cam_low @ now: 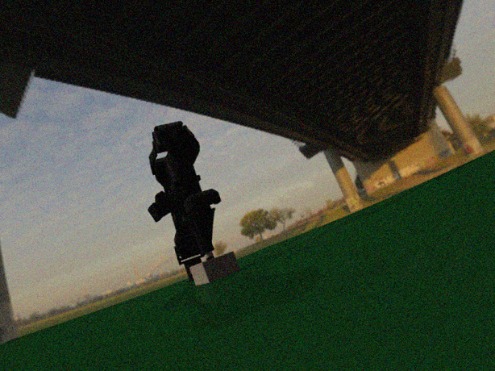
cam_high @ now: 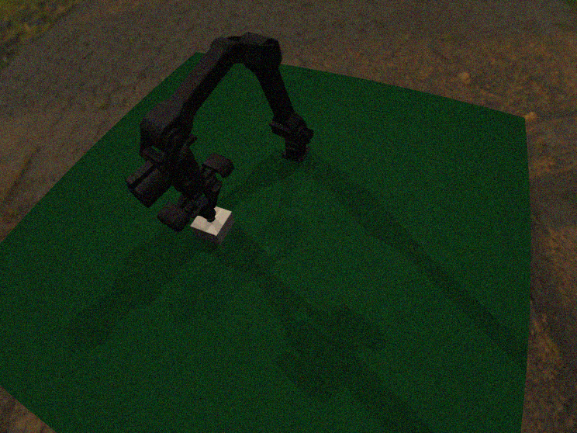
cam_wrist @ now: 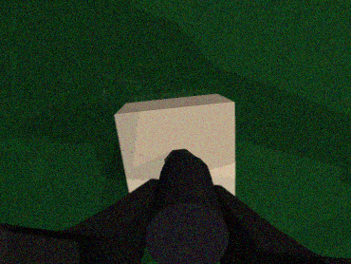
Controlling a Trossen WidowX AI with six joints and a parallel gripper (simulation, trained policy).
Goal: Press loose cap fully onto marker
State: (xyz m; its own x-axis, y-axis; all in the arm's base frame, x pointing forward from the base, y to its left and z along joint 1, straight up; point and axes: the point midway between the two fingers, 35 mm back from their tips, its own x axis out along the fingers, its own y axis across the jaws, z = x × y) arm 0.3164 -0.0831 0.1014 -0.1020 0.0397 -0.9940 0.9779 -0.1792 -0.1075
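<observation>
Now: the dark cap 1 cm above my gripper tip. From my gripper tip the other things lie so: pale holder block: 5 cm below.
</observation>
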